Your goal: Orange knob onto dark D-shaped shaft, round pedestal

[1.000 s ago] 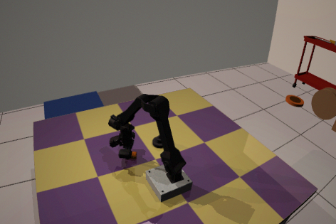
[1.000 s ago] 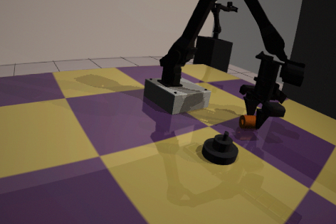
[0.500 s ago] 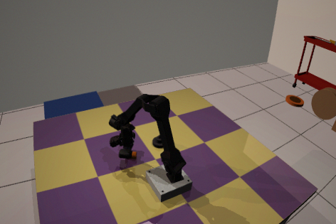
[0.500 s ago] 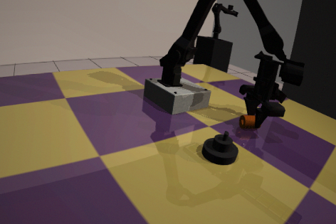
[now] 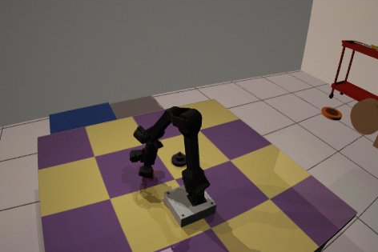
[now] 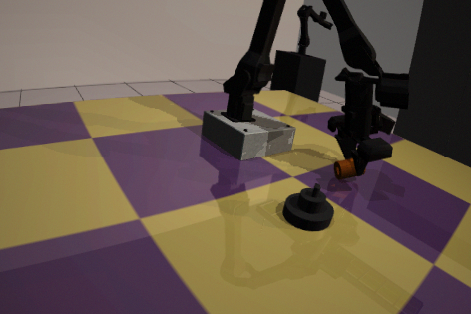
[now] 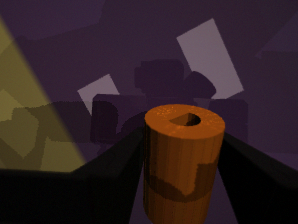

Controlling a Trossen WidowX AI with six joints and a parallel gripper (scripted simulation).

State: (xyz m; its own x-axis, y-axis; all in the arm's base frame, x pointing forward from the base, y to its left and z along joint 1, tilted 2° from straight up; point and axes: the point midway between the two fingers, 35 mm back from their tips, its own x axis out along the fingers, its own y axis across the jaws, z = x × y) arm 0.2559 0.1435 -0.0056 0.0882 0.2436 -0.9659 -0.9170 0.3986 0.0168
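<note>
Right now my gripper tip is 1 cm past the orange knob, 1 cm to the left of it and 1 cm below it. From my gripper tip the other things lie so: dark round pedestal 6 cm ahead, 20 cm to the right, 1 cm above.
</note>
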